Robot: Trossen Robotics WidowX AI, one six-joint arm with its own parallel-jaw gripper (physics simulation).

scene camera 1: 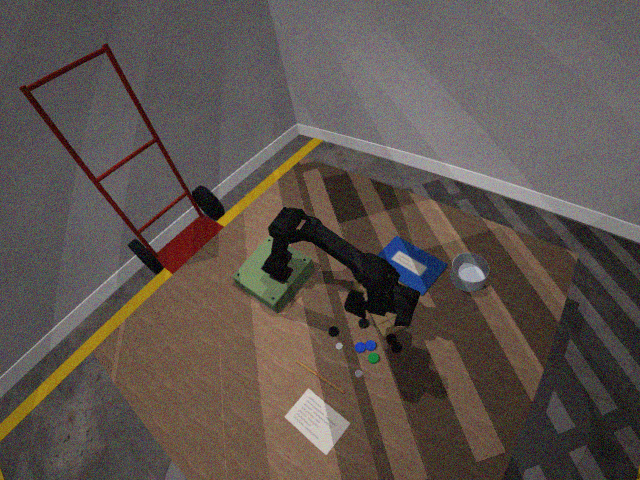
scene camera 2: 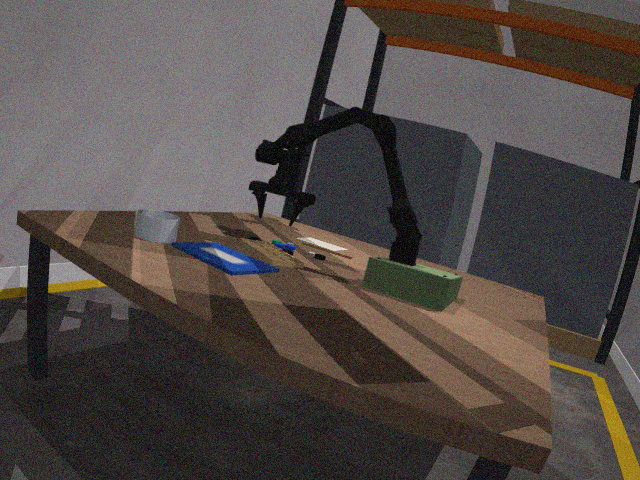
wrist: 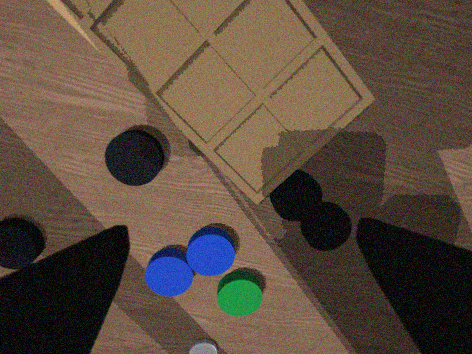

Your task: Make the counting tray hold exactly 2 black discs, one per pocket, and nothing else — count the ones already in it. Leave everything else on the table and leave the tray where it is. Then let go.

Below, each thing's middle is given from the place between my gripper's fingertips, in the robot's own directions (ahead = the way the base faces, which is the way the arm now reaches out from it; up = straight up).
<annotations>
Now: the tan counting tray (scene camera 2: 274, 256) 50 mm behind my hand, 90 mm to the left of it and 70 mm below it. Round my hand: green disc (wrist: 239, 293): 20 mm ahead, 90 mm to the right, 70 mm below; grey bowl (scene camera 2: 155, 226): 180 mm ahead, 320 mm to the left, 50 mm below.
</annotations>
